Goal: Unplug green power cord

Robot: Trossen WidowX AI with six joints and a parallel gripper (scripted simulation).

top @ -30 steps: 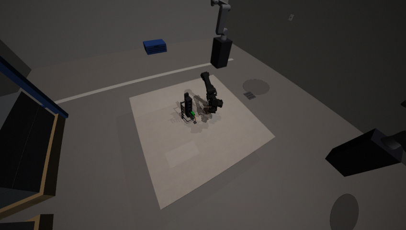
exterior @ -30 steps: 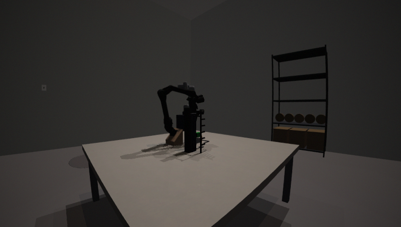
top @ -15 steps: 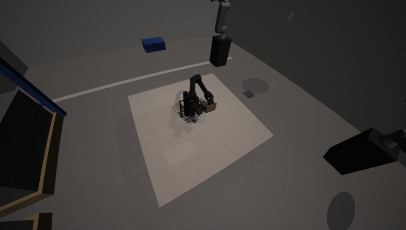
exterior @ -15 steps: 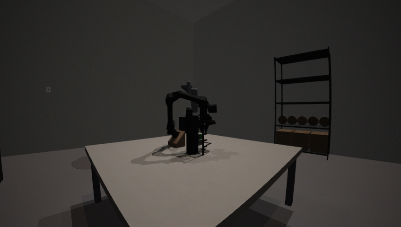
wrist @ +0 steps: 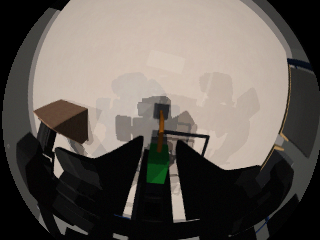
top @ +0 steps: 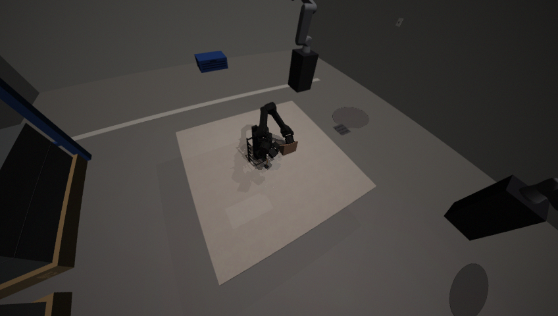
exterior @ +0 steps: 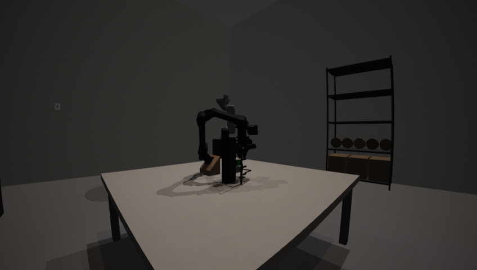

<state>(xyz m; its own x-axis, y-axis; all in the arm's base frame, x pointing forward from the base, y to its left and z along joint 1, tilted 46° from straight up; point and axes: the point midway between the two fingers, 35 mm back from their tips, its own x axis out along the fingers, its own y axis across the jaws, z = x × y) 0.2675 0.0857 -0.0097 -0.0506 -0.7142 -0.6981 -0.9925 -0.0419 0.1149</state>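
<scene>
My gripper tip is now 6 cm to the left of the green plug, 1 cm short of it and 1 cm above it. Round my gripper tip: black block: 14 cm to the right, 2 cm ahead, 1 cm above.
</scene>
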